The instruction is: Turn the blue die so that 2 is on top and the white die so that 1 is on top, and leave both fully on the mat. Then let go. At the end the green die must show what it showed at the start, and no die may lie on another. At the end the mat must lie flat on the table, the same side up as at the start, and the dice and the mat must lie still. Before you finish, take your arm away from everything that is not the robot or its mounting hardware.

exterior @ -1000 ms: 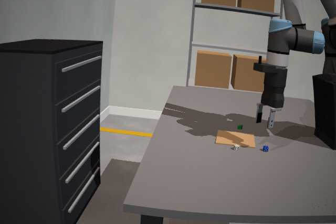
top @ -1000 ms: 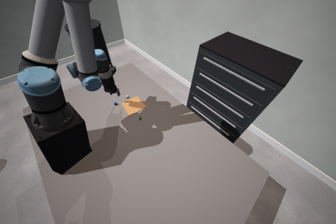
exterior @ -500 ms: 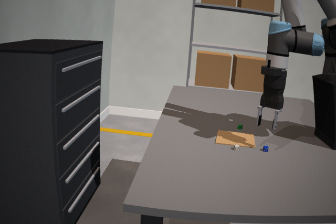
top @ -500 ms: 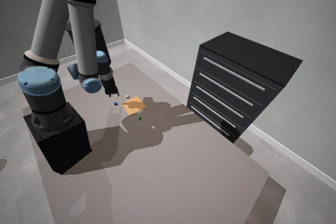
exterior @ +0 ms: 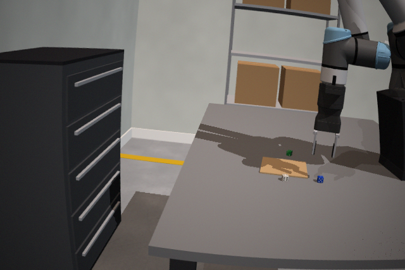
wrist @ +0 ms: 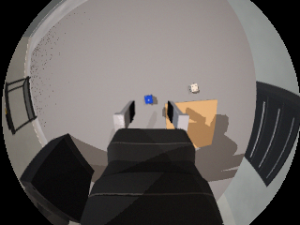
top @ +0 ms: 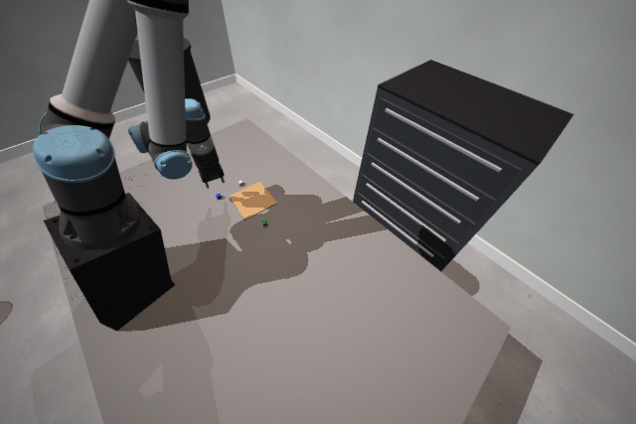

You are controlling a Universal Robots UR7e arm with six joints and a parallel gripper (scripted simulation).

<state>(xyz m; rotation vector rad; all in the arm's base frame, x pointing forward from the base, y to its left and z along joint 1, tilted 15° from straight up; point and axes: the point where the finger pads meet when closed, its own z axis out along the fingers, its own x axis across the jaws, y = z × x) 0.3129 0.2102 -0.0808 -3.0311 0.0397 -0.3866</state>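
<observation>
The blue die is 1 cm behind my hand and 9 cm below it. The rest, counted from my hand: orange mat (11 cm ahead, 8 cm to the right, 9 cm below); then green die (11 cm ahead, 21 cm to the right, 9 cm below); then white die (10 cm ahead, 3 cm to the left, 9 cm below).
</observation>
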